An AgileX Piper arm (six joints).
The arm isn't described. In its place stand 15 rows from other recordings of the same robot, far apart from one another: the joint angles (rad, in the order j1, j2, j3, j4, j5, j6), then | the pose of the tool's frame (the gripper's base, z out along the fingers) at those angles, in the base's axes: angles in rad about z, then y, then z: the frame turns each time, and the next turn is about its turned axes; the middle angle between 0 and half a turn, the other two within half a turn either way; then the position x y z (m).
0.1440 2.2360 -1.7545 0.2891 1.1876 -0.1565 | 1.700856 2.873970 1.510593 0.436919 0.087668 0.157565
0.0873 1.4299 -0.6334 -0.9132 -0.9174 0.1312 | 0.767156 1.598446 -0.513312 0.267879 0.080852 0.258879
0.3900 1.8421 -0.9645 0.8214 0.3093 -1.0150 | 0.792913 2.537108 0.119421 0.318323 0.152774 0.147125
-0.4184 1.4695 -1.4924 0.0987 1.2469 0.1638 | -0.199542 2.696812 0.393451 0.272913 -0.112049 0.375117
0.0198 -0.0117 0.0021 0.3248 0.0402 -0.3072 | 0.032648 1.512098 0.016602 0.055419 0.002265 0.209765
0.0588 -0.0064 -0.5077 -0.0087 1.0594 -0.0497 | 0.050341 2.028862 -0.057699 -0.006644 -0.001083 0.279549
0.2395 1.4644 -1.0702 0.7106 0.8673 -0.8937 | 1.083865 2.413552 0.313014 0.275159 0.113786 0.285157
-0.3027 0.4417 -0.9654 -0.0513 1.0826 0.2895 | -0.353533 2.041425 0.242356 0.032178 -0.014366 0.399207
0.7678 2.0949 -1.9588 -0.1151 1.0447 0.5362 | 0.554968 2.652095 0.289746 0.343050 0.318621 0.277559
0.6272 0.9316 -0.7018 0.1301 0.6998 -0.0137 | 0.751925 2.405135 0.178675 0.136827 0.108568 0.291394
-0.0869 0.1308 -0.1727 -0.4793 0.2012 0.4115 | -0.179306 1.620519 -0.064116 0.060420 -0.013682 0.247681
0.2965 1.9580 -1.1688 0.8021 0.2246 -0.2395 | 0.540009 2.415459 0.733560 0.384688 0.132757 0.156735
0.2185 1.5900 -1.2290 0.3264 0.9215 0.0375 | 0.812551 2.667785 0.780559 0.313010 0.093309 0.276998
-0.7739 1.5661 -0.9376 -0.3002 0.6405 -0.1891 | -1.196438 2.696065 -0.817821 0.202807 -0.220681 0.213106
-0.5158 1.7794 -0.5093 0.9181 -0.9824 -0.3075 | -1.288683 1.899381 0.015573 0.207925 -0.187025 0.138111
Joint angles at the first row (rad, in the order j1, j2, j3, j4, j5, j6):
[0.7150 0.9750 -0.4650 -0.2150 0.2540 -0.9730]
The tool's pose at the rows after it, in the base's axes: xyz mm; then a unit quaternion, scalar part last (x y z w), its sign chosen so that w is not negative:
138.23 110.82 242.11 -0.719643 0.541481 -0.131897 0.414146
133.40 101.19 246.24 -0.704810 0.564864 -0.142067 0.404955
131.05 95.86 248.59 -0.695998 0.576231 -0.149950 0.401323
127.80 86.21 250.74 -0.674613 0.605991 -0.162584 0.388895
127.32 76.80 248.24 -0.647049 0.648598 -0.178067 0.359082
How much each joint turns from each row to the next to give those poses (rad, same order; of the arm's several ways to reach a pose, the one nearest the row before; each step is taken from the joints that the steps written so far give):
[-0.0001 -0.0290 0.0000 -0.0549 0.0360 0.0588]
[0.0000 -0.0490 0.0000 -0.0770 0.0750 0.1071]
[0.0001 -0.0260 0.0000 -0.0421 0.0380 0.0541]
[0.0000 -0.0360 0.0000 -0.0720 0.0770 0.1111]
[0.0000 -0.0070 0.0000 -0.0780 0.0970 0.1349]

